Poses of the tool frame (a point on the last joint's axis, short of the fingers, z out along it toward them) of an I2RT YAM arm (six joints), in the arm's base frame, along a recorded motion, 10 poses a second.
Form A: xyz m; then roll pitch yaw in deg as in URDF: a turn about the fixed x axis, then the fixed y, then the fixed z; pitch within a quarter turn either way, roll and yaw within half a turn.
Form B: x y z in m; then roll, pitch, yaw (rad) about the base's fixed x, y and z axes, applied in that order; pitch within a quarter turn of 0, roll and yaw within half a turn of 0. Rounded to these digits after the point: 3 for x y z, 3 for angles.
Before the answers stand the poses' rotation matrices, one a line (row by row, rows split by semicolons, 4 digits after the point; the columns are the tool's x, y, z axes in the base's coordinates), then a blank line. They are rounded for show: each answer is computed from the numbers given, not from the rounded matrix.
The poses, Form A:
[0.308 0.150 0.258 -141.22 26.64 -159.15]
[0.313 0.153 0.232 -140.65 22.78 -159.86]
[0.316 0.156 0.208 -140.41 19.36 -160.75]
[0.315 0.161 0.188 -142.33 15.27 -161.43]
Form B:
-0.8353 -0.0150 0.5496; -0.3181 0.8285 -0.4609; -0.4484 -0.5598 -0.6968
-0.8656 -0.0358 0.4994; -0.3175 0.8105 -0.4922; -0.3872 -0.5846 -0.7130
-0.8907 -0.0546 0.4513; -0.3110 0.7972 -0.5174; -0.3315 -0.6013 -0.7270
-0.9145 -0.0995 0.3922; -0.3072 0.8016 -0.5129; -0.2634 -0.5895 -0.7636

[0.308 0.150 0.258 -2.465 0.465 -2.778]
[0.313 0.153 0.232 -2.455 0.398 -2.790]
[0.316 0.156 0.208 -2.451 0.338 -2.806]
[0.315 0.161 0.188 -2.484 0.267 -2.817]

